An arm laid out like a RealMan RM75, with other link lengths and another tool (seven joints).
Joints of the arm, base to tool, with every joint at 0 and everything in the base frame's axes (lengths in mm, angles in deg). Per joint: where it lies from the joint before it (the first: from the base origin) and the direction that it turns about. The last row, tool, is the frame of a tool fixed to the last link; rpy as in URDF.
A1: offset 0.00 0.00 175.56 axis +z
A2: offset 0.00 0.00 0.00 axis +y
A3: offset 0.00 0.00 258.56 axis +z
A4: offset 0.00 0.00 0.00 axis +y
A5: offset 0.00 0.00 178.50 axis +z
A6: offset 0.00 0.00 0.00 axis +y
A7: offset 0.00 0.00 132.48 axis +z
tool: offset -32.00 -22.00 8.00 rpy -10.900 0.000 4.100
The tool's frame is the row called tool.
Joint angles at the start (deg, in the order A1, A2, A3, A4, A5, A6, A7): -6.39 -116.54 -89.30 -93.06 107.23 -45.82 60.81
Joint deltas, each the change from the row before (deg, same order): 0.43 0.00 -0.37 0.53 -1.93 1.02 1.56; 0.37 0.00 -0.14 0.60 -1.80 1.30 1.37; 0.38 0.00 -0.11 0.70 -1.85 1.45 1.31; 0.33 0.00 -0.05 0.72 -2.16 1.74 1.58; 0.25 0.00 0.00 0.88 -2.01 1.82 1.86; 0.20 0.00 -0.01 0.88 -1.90 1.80 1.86; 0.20 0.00 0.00 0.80 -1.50 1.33 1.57; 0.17 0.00 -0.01 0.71 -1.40 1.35 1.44; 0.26 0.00 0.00 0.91 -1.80 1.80 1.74
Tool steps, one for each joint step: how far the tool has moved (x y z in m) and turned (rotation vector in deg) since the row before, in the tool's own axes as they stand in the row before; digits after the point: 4 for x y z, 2 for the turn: -0.0006 -0.0024 -0.0020 0.93 1.19 -0.30; -0.0008 -0.0023 -0.0014 1.05 1.13 -0.39; -0.0013 -0.0026 -0.0016 1.22 1.11 -0.57; -0.0006 -0.0031 -0.0015 1.42 1.32 -0.48; -0.0013 -0.0037 -0.0014 1.55 1.01 -0.21; -0.0015 -0.0040 -0.0015 1.61 0.85 -0.14; -0.0021 -0.0031 -0.0015 1.27 0.46 -0.14; -0.0018 -0.0032 -0.0015 1.33 0.43 -0.13; -0.0028 -0.0043 -0.0023 1.84 0.48 -0.32
